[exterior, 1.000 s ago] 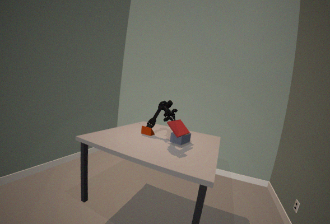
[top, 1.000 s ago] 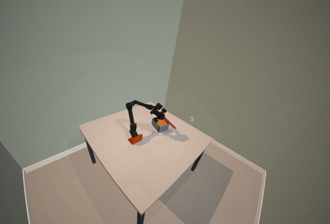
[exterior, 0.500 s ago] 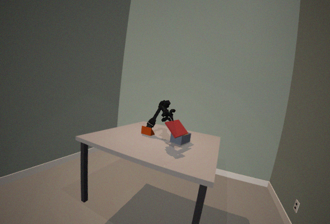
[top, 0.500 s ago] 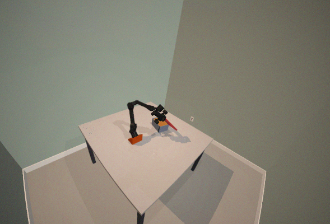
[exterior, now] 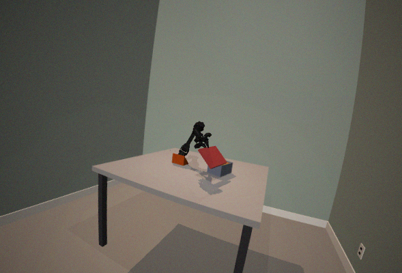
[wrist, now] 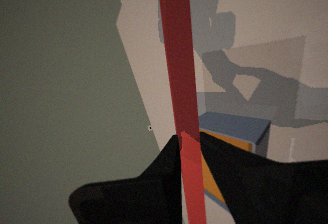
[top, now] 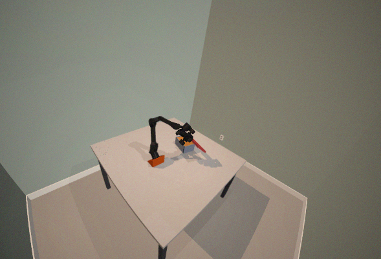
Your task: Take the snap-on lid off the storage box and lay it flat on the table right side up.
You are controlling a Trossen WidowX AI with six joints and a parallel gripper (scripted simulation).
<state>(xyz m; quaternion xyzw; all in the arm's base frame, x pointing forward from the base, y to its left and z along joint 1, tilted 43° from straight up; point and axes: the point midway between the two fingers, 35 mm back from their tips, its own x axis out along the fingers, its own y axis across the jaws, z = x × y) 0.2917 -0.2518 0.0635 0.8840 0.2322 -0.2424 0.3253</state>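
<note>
Right now the red lid is 6 cm ahead of my gripper tip, 2 cm to the right of it and 5 cm below it. Also, from my gripper tip: grey-blue storage box: 9 cm ahead, 15 cm to the left, 18 cm below.
</note>
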